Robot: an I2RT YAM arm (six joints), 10 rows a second.
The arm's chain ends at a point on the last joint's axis. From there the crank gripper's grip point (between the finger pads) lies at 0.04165 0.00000 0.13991 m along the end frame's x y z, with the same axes.
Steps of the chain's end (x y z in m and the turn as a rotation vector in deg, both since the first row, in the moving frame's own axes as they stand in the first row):
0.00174, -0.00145, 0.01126, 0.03, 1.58, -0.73
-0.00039, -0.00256, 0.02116, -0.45, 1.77, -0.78
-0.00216, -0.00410, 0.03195, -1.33, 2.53, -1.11
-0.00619, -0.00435, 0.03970, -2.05, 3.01, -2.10
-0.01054, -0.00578, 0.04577, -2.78, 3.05, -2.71
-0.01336, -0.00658, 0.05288, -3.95, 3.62, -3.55
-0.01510, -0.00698, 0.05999, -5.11, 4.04, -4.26
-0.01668, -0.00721, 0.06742, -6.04, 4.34, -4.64
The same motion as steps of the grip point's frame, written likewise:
0.00558, -0.00208, 0.01006, 0.03, 1.58, -0.73
0.00392, -0.00206, 0.01980, -0.45, 1.77, -0.78
0.00400, -0.00174, 0.02995, -1.33, 2.53, -1.11
0.00116, -0.00105, 0.03726, -2.05, 3.01, -2.10
-0.00305, -0.00120, 0.04324, -2.78, 3.05, -2.71
-0.00440, 0.00011, 0.04973, -3.95, 3.62, -3.55
-0.00502, 0.00188, 0.05630, -5.11, 4.04, -4.26
-0.00578, 0.00353, 0.06328, -6.04, 4.34, -4.64

